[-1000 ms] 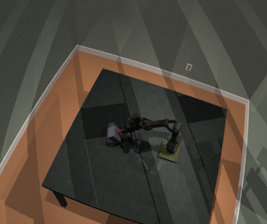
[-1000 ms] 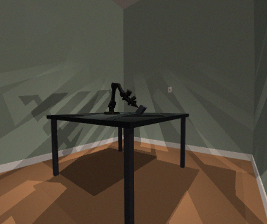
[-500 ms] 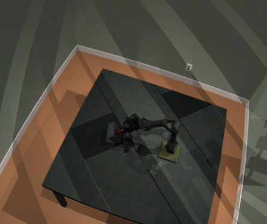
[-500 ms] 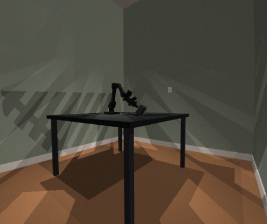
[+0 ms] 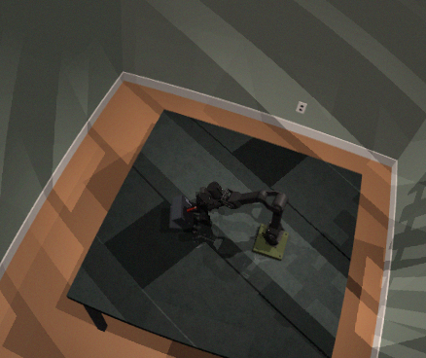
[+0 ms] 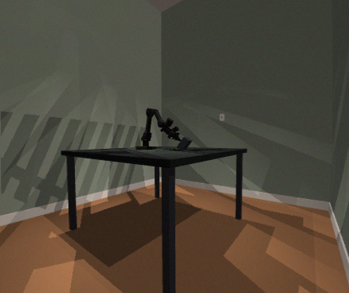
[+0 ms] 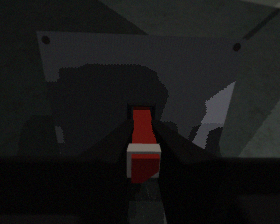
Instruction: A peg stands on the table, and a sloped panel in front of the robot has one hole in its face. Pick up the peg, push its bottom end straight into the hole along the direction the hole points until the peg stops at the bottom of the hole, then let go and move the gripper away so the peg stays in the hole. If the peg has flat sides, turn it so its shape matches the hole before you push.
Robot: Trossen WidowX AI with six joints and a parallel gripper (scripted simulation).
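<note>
Now: gripper tip 10 mm below the red peg and 10 mm past it. Also, from my gripper tip: grey sloped panel 30 mm below, 30 mm ahead, 10 mm to the left.
</note>
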